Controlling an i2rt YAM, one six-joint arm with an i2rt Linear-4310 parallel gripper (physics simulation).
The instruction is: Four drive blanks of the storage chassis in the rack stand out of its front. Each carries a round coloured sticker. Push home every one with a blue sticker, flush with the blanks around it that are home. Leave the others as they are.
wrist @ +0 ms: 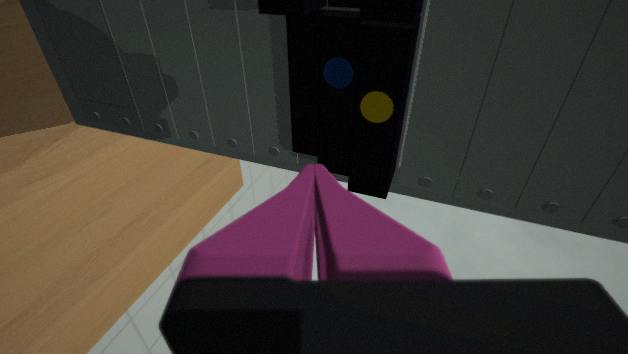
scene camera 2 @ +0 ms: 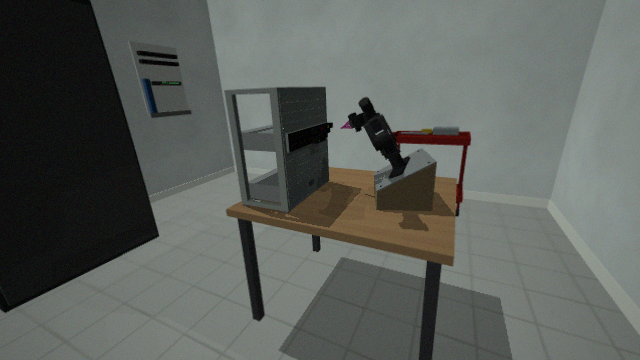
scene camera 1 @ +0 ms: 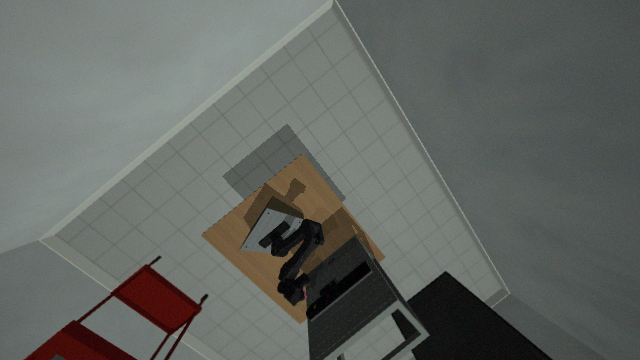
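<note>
The black storage chassis (scene camera 1: 353, 278) (scene camera 2: 299, 140) crosses the grey rack (scene camera 1: 350, 305) (scene camera 2: 303, 107). At its end in the wrist view, a blank with a blue sticker (wrist: 338, 73) lies beside one with a yellow sticker (wrist: 376, 107). Their lower ends are stepped, the yellow one's reaching lowest; both appear to stand out. Another dark block (wrist: 272, 6) juts out at the top edge, its sticker not visible. Small red marks show on the chassis in scene camera 2. My magenta-fingered gripper (scene camera 1: 305, 295) (scene camera 2: 342, 127) (wrist: 314, 177) is shut and empty, apart from the chassis front, near that end.
The rack stands on a wooden table (scene camera 1: 225, 235) (scene camera 2: 390, 235) (wrist: 125, 175), facing the arm's wedge-shaped base (scene camera 1: 257, 235) (scene camera 2: 405, 195). A red cart (scene camera 1: 155, 300) (scene camera 2: 434, 140) stands behind the table in scene camera 2. A large black cabinet (scene camera 1: 465, 320) (scene camera 2: 65, 150) stands beyond the rack.
</note>
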